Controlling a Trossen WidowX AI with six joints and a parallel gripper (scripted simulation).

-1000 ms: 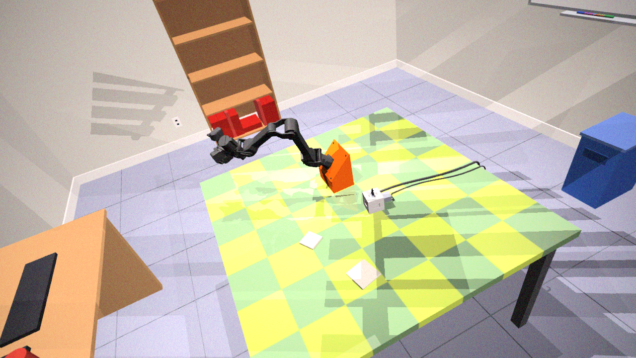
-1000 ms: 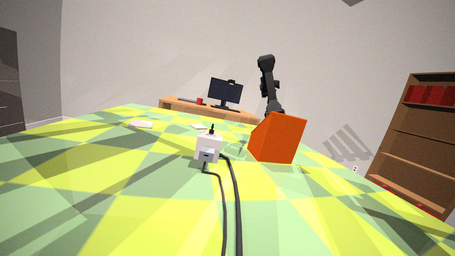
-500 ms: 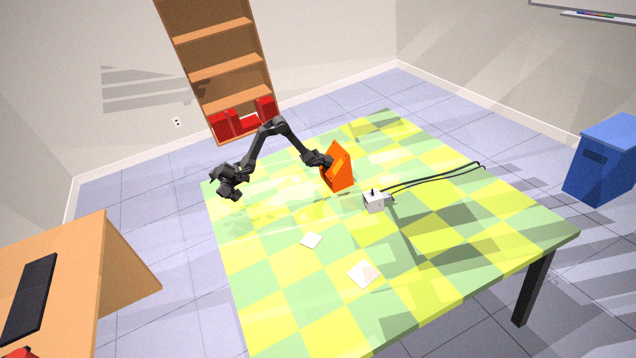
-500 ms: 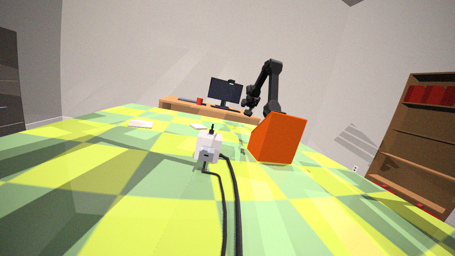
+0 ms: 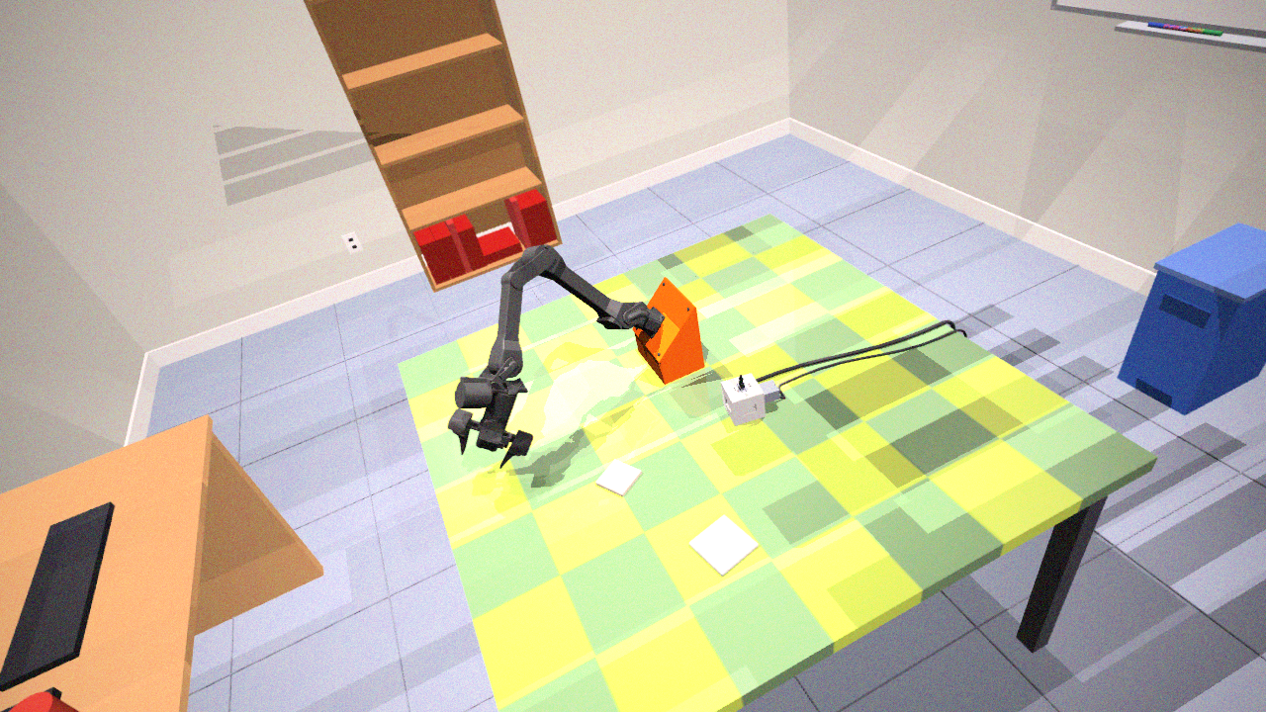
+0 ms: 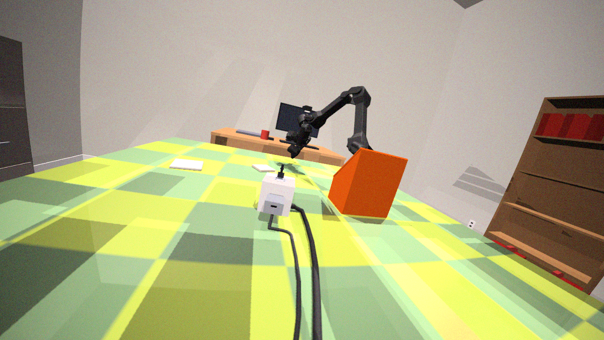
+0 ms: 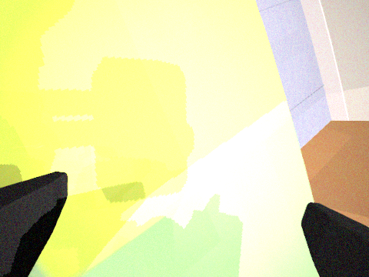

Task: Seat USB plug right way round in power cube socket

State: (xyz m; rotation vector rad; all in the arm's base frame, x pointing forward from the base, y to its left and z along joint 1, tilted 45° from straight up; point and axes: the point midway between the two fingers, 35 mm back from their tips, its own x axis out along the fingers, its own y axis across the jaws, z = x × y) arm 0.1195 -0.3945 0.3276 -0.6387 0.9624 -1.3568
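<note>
My gripper tip is now 60 cm to the right of the USB plug, 18 cm short of it and 4 cm below it. From my gripper tip the other things lie so: USB socket: 60 cm to the left, 18 cm ahead, 2 cm above.
</note>
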